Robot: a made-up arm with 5 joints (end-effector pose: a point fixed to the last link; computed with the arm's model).
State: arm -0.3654 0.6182 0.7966 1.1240 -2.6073
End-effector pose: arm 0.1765 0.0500 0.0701 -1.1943 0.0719 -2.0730
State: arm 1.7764 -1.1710 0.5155 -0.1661 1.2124
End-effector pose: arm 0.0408 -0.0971 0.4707 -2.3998 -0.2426 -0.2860
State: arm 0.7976 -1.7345 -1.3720 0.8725 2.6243
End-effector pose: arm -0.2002 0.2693 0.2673 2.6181 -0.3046 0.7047
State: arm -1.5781 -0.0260 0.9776 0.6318 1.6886
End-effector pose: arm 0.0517 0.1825 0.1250 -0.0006 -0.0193 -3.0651
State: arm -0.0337 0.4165 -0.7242 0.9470 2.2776
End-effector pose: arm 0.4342 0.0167 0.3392 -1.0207 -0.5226 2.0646
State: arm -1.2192 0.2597 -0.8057 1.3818 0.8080
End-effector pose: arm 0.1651 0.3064 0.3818 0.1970 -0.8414 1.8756
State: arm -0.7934 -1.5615 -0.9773 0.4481 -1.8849
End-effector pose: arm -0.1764 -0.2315 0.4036 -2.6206 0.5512 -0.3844
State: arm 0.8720 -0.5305 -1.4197 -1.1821 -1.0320
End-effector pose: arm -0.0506 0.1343 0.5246 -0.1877 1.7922 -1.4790
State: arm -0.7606 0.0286 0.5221 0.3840 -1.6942
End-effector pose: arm 0.2641 0.2026 0.1952 0.6283 -0.2075 -0.9479
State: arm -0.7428 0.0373 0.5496 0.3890 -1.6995
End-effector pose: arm 0.2641 0.1956 0.1870 0.5875 -0.1982 -0.9745
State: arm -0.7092 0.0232 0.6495 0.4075 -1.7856
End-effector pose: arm 0.2565 0.1765 0.1699 0.4941 -0.1523 -1.1014
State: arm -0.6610 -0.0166 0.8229 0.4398 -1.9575
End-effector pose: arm 0.2371 0.1452 0.1470 0.3405 -0.0823 -1.3326
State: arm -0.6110 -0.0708 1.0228 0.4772 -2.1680
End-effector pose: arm 0.2083 0.1109 0.1272 0.1561 -0.0247 -1.6027
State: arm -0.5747 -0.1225 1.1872 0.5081 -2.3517
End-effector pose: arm 0.1806 0.0848 0.1156 -0.0023 0.0002 -1.8257
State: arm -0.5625 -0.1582 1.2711 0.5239 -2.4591
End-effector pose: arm 0.1656 0.0732 0.1119 -0.0776 0.0028 -1.9445
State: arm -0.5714 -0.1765 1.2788 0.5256 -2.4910
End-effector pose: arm 0.1644 0.0738 0.1130 -0.0675 0.0010 -1.9677
